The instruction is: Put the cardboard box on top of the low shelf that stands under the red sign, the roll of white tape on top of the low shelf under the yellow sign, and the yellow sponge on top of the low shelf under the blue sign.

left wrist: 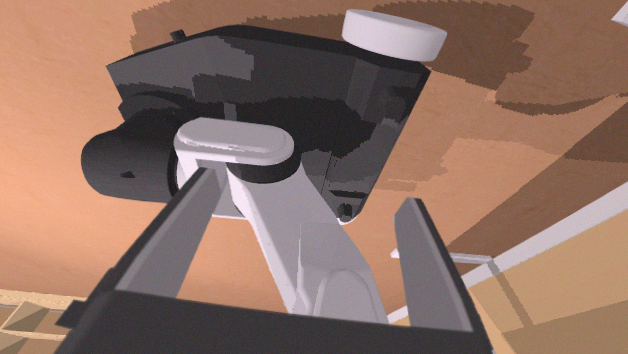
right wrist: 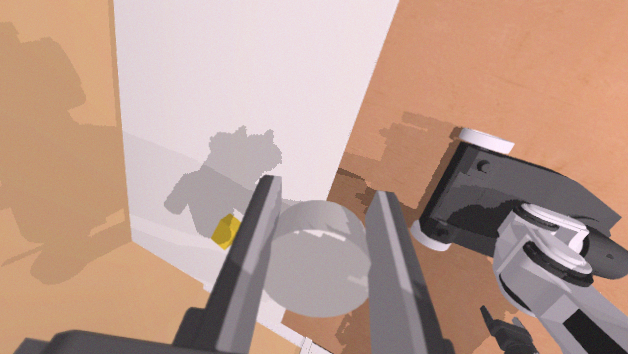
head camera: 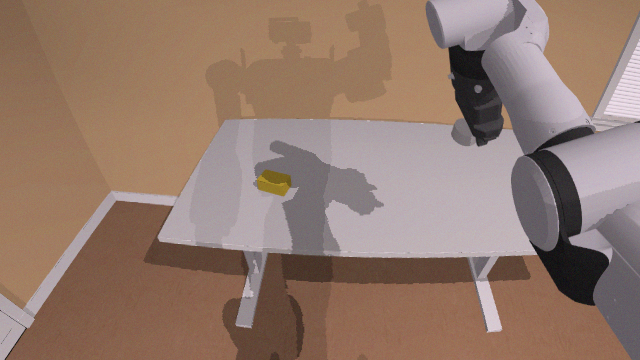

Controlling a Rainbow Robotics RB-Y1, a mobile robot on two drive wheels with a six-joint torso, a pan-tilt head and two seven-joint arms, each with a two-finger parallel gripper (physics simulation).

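Places are measured from the robot's base along level axes (x back, y right, z up), in centimetres.
Pixels of known places: left gripper, fingertip midpoint: [left wrist: 310, 194] [right wrist: 498, 312]; right gripper, fingertip midpoint: [right wrist: 326, 197] [head camera: 477, 134].
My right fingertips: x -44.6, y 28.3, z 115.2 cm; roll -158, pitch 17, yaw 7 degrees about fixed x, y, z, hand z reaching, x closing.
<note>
Behind a point stands the place of what it marks.
The roll of white tape [head camera: 462, 132] {x -42.4, y 23.9, z 116.8 cm} [right wrist: 320, 270] {x -43.6, y 25.9, z 117.0 cm} is held between the fingers of my right gripper [head camera: 481, 141] {x -44.6, y 28.3, z 115.2 cm} [right wrist: 326, 197] {x -44.6, y 28.3, z 115.2 cm}, which is shut on it in the air, at the upper right in the head camera view. The yellow sponge [head camera: 274, 183] {x -75.1, y -18.6, z 76.6 cm} [right wrist: 226, 231] {x -76.9, y -17.1, z 76.6 cm} lies on the left part of the white table [head camera: 425, 200] {x -71.8, y 32.5, z 72.0 cm} [right wrist: 250, 60] {x -78.4, y 32.5, z 72.1 cm}, partly in shadow; a finger hides part of it in the right wrist view. My left gripper [left wrist: 310, 194] {x 15.8, y -23.2, z 52.4 cm} is open and empty, with the robot's own base beyond its fingers. The cardboard box, the red, yellow and blue signs do not show.
The table stands near a tan wall [head camera: 165, 90] {x -138.7, y -87.6, z 86.6 cm}. A white cabinet-like corner [head camera: 12, 325] {x -31.2, y -172.6, z 9.8 cm} shows at the lower left. A light wooden compartmented unit [left wrist: 37, 334] {x 239.5, y 233.8, z 33.9 cm} shows at the lower left of the left wrist view. The robot's dark wheeled base [left wrist: 300, 75] {x 17.4, y -17.8, z 16.9 cm} [right wrist: 535, 185] {x 23.0, y 15.8, z 17.0 cm} is on the brown floor.
</note>
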